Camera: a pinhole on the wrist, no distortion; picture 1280 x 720 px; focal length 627.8 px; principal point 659.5 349.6 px. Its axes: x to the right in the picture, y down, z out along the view. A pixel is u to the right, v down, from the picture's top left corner.
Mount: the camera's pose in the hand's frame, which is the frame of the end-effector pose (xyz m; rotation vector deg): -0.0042 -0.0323 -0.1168 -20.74 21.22 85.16
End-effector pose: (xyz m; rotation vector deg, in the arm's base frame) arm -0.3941 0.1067 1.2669 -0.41 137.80 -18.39
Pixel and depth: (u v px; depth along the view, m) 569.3 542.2 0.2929
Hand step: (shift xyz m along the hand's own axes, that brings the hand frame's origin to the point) -0.0909 0.0676 0.1627
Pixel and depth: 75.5 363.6 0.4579
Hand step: -0.0277 -0.2035 0.4843
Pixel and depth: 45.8 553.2 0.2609
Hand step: -0.0969 -0.1367 0.2307
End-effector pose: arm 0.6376 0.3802 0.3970 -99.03 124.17 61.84
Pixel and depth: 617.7 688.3 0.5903
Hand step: -0.3139 0.2167 0.4250
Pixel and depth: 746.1 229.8 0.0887
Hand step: 0.0149 0.0179 -0.0432
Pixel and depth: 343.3 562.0 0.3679
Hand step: -0.1313 -0.0241 0.2942
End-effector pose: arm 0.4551 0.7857 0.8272 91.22 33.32 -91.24
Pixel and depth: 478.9 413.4 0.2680
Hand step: -0.0306 0.0219 0.1568
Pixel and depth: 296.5 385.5 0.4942
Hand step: -0.0381 -0.0613 0.4530
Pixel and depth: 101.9 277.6 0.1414
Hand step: 0.0082 -0.0809 0.0663
